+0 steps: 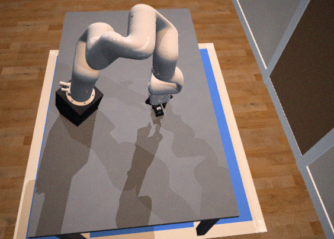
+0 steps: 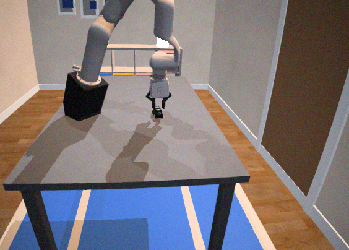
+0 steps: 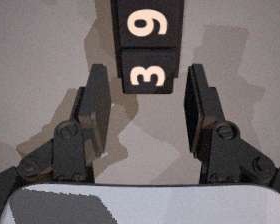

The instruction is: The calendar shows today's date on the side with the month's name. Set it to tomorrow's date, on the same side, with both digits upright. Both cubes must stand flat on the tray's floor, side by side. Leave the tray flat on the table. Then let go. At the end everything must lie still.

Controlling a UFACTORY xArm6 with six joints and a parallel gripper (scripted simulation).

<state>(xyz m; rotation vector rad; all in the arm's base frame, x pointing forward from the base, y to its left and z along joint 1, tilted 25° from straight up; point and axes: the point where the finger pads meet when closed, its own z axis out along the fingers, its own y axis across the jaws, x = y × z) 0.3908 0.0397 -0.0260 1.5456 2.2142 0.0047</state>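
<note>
Right now the dark tray is 6 cm below my hand, 2 cm to the left of it and 1 cm behind it.
</note>
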